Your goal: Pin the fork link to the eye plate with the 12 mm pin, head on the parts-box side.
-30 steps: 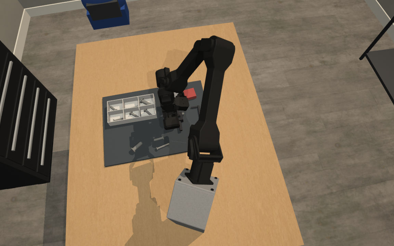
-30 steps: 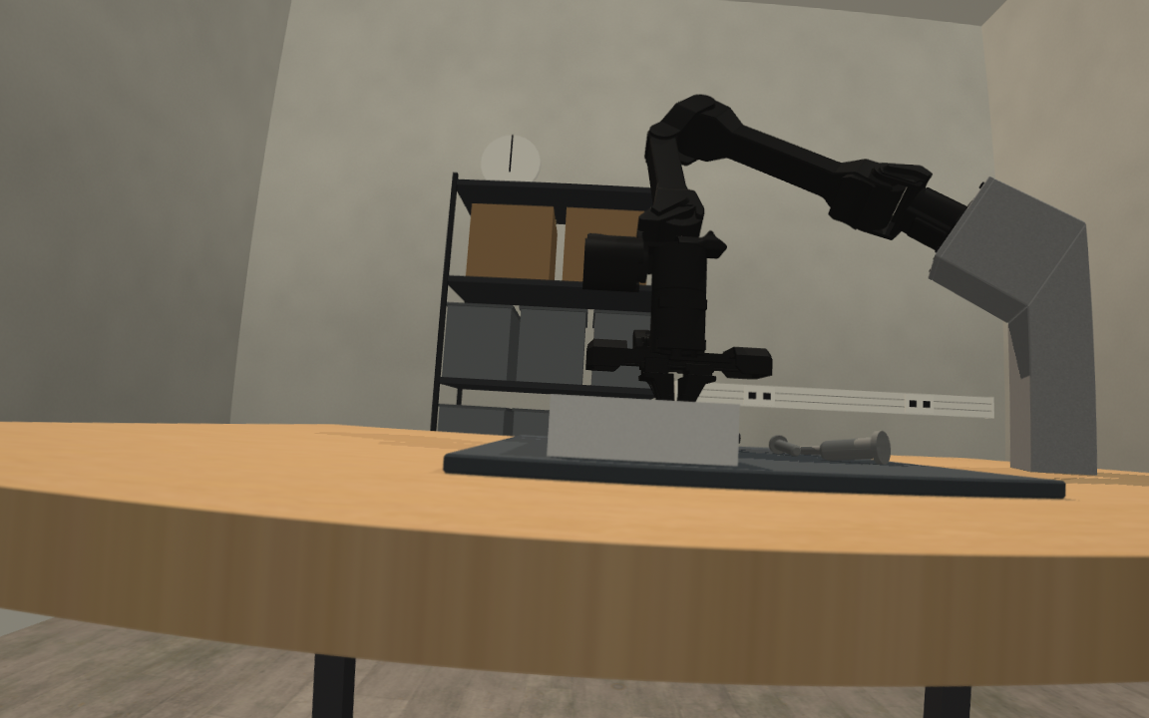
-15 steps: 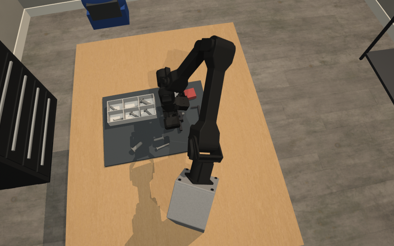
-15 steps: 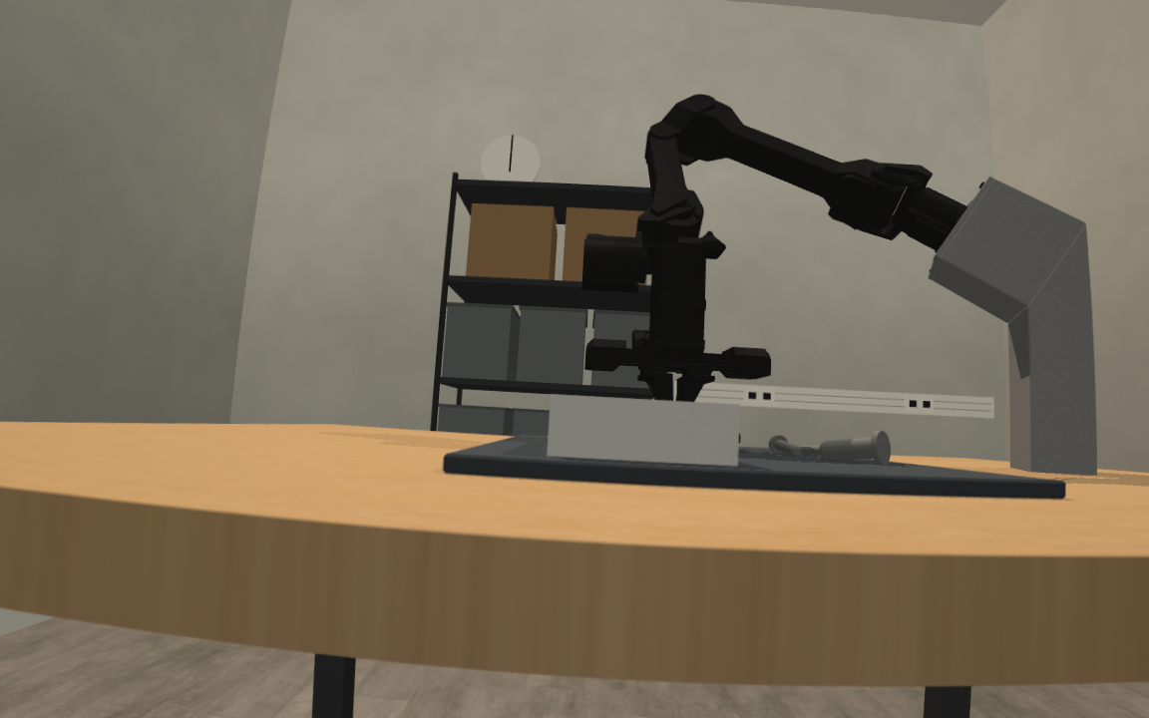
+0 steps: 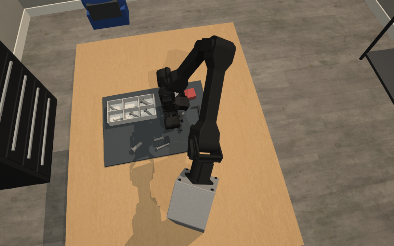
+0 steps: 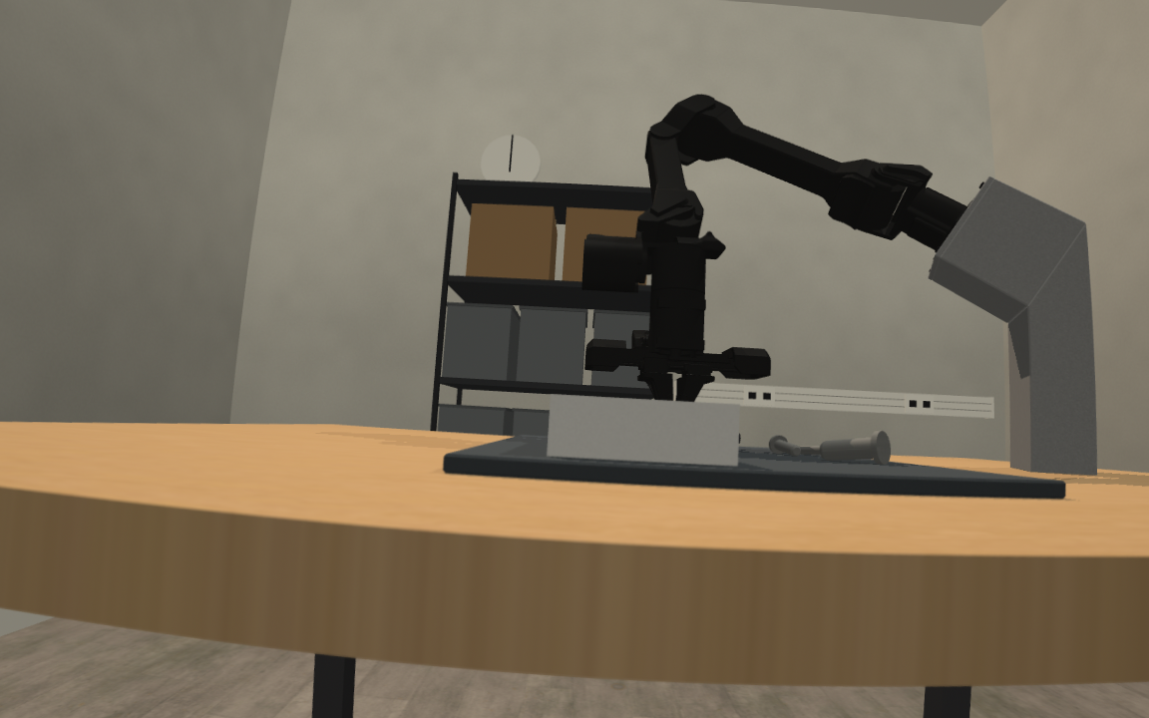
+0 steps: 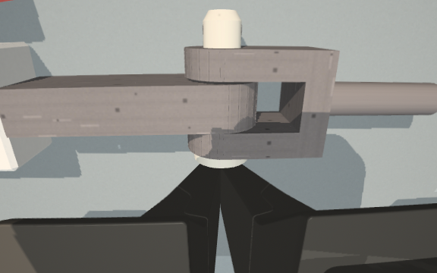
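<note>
My hand is 3 cm to the left of the grey eye plate and 3 cm above it. From my hand the other things lie so: long strip (11 cm to the right, 4 cm behind, 3 cm below); then dark mat (6 cm to the left, 4 cm below, 3 cm ahead); then mount block (7 cm ahead, 6 cm to the right, 2 cm below).
</note>
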